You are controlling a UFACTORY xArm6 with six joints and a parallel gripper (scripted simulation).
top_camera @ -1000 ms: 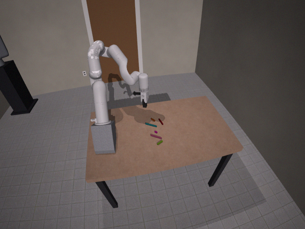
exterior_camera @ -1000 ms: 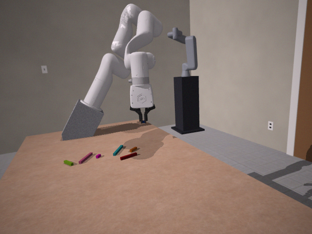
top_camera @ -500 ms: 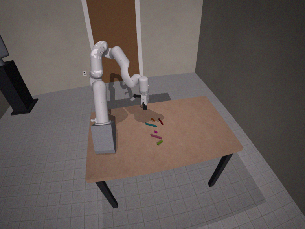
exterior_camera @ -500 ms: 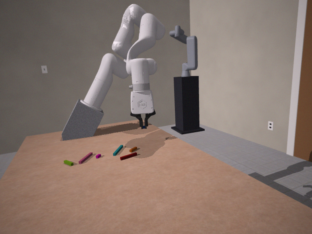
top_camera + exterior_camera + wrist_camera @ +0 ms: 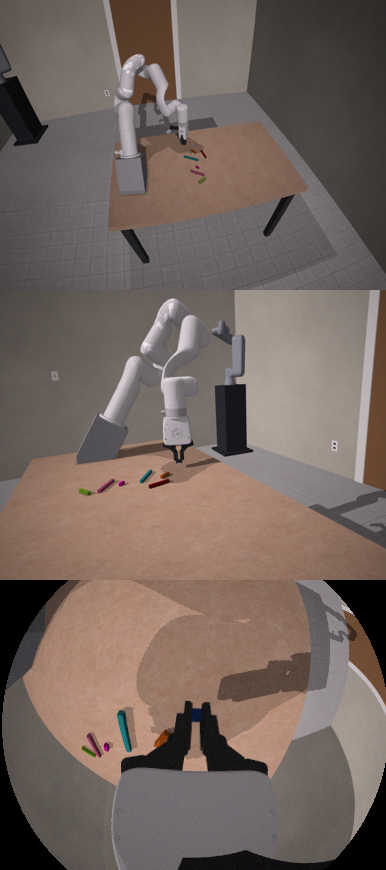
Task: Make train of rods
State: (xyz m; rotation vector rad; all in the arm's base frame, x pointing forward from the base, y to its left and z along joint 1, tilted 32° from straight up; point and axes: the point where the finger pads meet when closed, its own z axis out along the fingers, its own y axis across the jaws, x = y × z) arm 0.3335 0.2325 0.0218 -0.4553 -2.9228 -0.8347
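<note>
My gripper is now 22 cm to the left of the magenta rod, 6 cm short of it and 4 cm above it. Round my hand: blue rod: 2 cm below; then orange rod: 7 cm to the right, 6 cm ahead, 4 cm below; then turquoise rod: 13 cm to the right, 4 cm below, 3 cm ahead.
</note>
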